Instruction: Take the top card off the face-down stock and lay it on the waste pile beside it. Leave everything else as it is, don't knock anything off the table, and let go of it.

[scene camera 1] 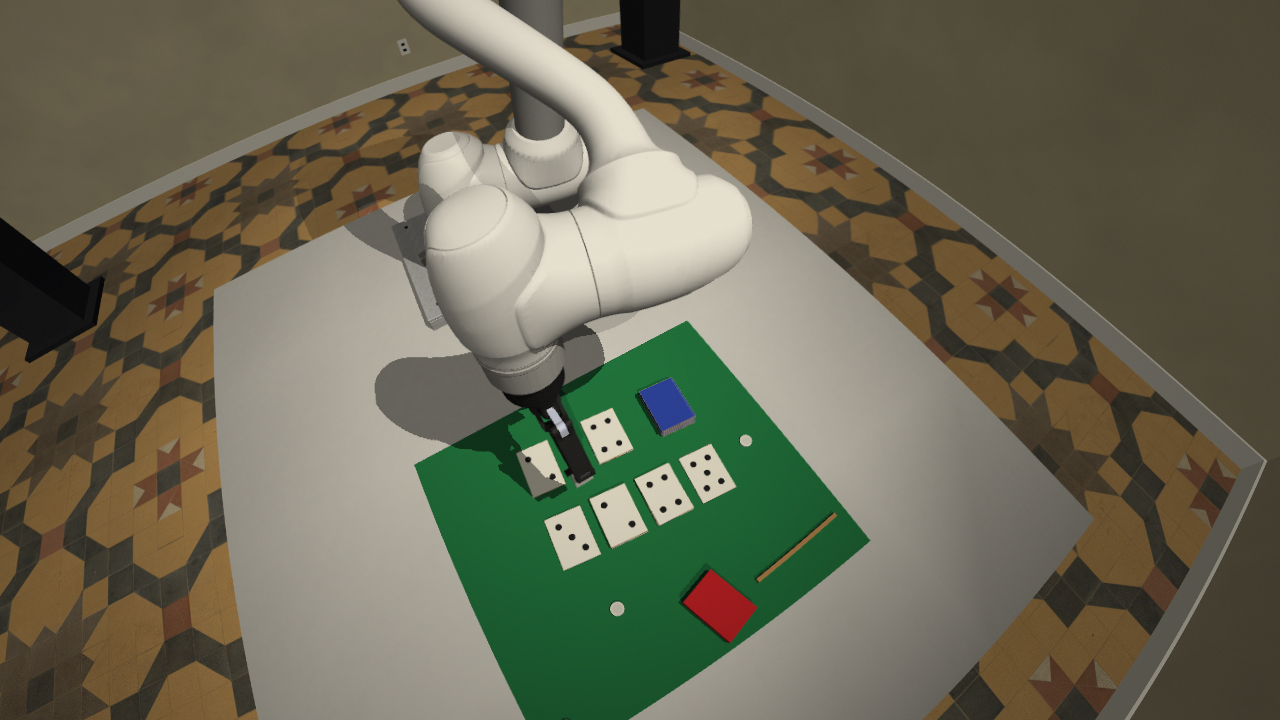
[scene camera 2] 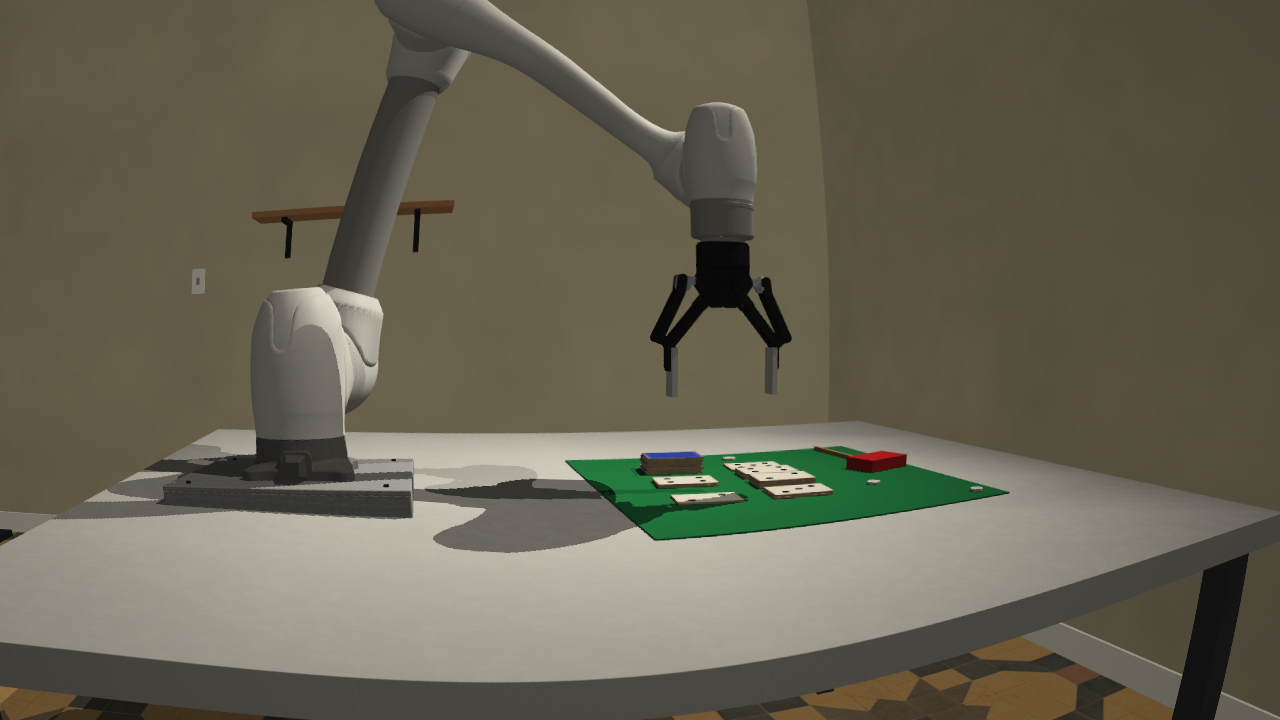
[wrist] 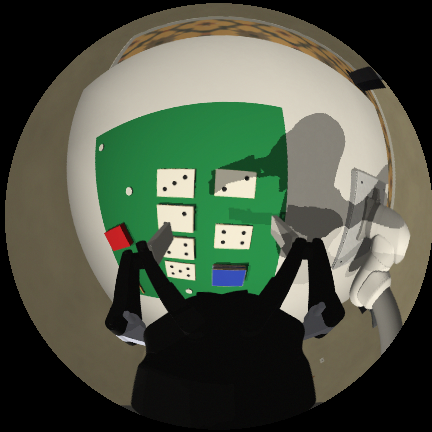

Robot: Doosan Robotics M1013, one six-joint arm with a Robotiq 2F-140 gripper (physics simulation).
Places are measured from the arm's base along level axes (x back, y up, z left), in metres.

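Pixels of known places: gripper, fingertip midpoint: [scene camera 2: 722, 395] [wrist: 220, 227]; arm's base at its link origin: [scene camera 2: 303, 473] [wrist: 368, 216].
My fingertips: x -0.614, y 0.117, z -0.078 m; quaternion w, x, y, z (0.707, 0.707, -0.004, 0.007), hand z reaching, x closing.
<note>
Ahead of a thing's pixels: the offset from my fingertips to its top centre. Level surfaces: height alone.
The face-down stock @(dz +0.201, dx +0.005, dy -0.111 m) [scene camera 1: 665, 405] [scene camera 2: 671, 462] [wrist: 229, 277] is a thick blue-topped stack on the green mat @(dy -0.138 m) [scene camera 1: 474, 528] [scene camera 2: 921, 479] [wrist: 150, 125]. Beside it lies the waste pile @(dz +0.085, dx +0.024, dy -0.132 m) [scene camera 1: 606, 436] [scene camera 2: 684, 481] [wrist: 233, 237], low and cream, with four black dots on top. My gripper [scene camera 1: 581, 475] [scene camera 2: 721, 392] [wrist: 220, 227] is wide open and empty, pointing down high above the mat. In the wrist view the waste pile shows between and below the fingers, and the stock lies nearer the gripper body. In scene camera 1 one finger hides the other.
A two-dot card @(dz -0.043, dx +0.037, dy -0.135 m) [scene camera 1: 539, 467] [wrist: 235, 184], partly shadowed, lies on the waste pile's other side. A row of face-up cards @(dz -0.059, dx -0.098, dy -0.132 m) [scene camera 1: 571, 537] [wrist: 175, 183] runs alongside. A red box @(dz +0.070, dx -0.317, dy -0.118 m) [scene camera 1: 718, 605] [scene camera 2: 877, 461] [wrist: 118, 237], a thin stick @(dz +0.229, dx -0.322, dy -0.131 m) [scene camera 1: 796, 547] and small white discs @(dz -0.059, dx -0.232, dy -0.134 m) [scene camera 1: 616, 608] are also on the mat.
</note>
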